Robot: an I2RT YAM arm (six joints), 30 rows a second.
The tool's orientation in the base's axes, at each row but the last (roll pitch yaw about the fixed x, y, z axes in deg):
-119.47 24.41 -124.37
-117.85 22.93 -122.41
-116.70 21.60 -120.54
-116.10 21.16 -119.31
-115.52 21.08 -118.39
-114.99 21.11 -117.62
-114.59 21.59 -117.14
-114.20 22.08 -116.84
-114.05 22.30 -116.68
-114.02 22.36 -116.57
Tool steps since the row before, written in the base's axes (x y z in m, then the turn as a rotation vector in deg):
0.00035 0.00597 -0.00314 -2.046 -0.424 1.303
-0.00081 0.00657 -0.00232 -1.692 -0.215 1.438
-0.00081 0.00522 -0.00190 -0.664 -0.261 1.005
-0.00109 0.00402 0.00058 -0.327 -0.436 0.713
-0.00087 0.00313 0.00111 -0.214 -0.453 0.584
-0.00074 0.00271 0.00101 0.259 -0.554 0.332
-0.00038 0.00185 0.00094 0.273 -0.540 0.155
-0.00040 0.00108 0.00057 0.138 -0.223 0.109
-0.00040 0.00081 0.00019 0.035 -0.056 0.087
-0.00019 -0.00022 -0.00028 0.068 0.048 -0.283
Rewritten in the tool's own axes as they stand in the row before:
-0.00337 0.00585 -0.00023 0.832 -0.861 -2.152
-0.00380 0.00561 -0.00179 0.442 -0.932 -1.978
-0.00310 0.00443 -0.00152 0.153 -0.822 -0.905
-0.00298 0.00176 -0.00239 0.246 -0.741 -0.443
-0.00258 0.00080 -0.00212 0.257 -0.666 -0.288
-0.00228 0.00063 -0.00182 0.226 -0.607 0.254
-0.00172 0.00019 -0.00121 0.274 -0.454 0.330
-0.00094 0.00013 -0.00087 0.086 -0.231 0.142
-0.00058 0.00032 -0.00065 -0.001 -0.108 0.013
0.00037 0.00017 0.00000 0.040 0.249 0.154

